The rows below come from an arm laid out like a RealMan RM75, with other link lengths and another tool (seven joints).
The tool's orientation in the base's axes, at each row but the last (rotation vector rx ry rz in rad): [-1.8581 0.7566 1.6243]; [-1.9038 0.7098 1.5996]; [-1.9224 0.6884 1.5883]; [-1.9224 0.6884 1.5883]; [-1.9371 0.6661 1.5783]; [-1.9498 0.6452 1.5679]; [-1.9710 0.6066 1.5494]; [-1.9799 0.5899 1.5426]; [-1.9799 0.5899 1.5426]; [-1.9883 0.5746 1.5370]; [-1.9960 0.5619 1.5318]
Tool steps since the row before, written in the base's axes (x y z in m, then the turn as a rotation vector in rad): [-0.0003 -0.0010 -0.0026 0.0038 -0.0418 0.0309]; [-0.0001 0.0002 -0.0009 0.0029 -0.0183 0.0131]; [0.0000 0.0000 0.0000 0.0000 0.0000 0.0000]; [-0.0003 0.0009 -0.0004 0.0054 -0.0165 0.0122]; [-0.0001 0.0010 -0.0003 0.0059 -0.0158 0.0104]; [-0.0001 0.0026 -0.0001 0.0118 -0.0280 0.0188]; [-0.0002 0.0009 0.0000 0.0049 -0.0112 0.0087]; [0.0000 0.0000 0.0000 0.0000 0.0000 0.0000]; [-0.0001 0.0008 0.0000 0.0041 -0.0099 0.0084]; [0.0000 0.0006 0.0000 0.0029 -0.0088 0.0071]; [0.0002 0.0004 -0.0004 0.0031 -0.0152 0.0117]
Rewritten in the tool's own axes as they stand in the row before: [0.0026 0.0010 -0.0002 -0.0279 0.0247 -0.0364]; [0.0009 0.0000 0.0003 -0.0116 0.0100 -0.0167]; [0.0000 0.0000 0.0000 0.0000 0.0000 0.0000]; [0.0003 -0.0004 0.0009 -0.0104 0.0071 -0.0171]; [0.0002 -0.0006 0.0008 -0.0085 0.0064 -0.0167]; [0.0000 -0.0018 0.0019 -0.0152 0.0104 -0.0306]; [-0.0001 -0.0005 0.0007 -0.0072 0.0039 -0.0126]; [0.0000 0.0000 0.0000 0.0000 0.0000 0.0000]; [0.0000 -0.0005 0.0006 -0.0071 0.0035 -0.0111]; [0.0000 -0.0005 0.0004 -0.0061 0.0036 -0.0092]; [0.0004 -0.0004 0.0002 -0.0106 0.0075 -0.0145]
